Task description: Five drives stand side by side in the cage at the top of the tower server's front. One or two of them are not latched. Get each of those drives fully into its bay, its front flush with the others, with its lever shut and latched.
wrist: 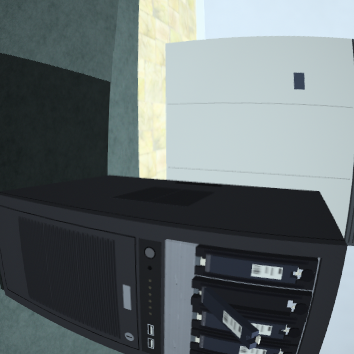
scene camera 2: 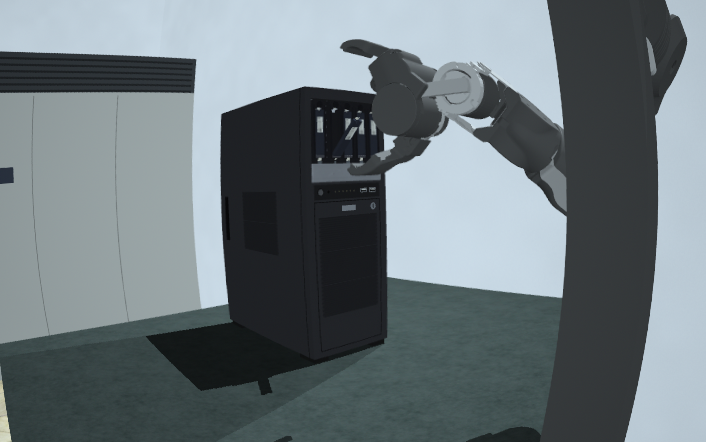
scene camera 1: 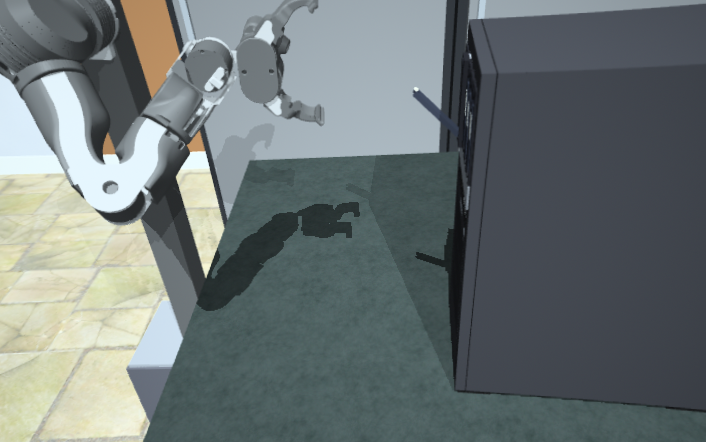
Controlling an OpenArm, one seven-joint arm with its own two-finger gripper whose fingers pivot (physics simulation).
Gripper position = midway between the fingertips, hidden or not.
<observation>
my gripper: scene camera 2 357, 107; scene camera 1 321, 62; not seen in the wrist view (out of frame)
drive: wrist; scene camera 2; scene camera 1 466, 58
same spot on drive: (wrist: 256, 300) = (scene camera 2: 334, 128)
</observation>
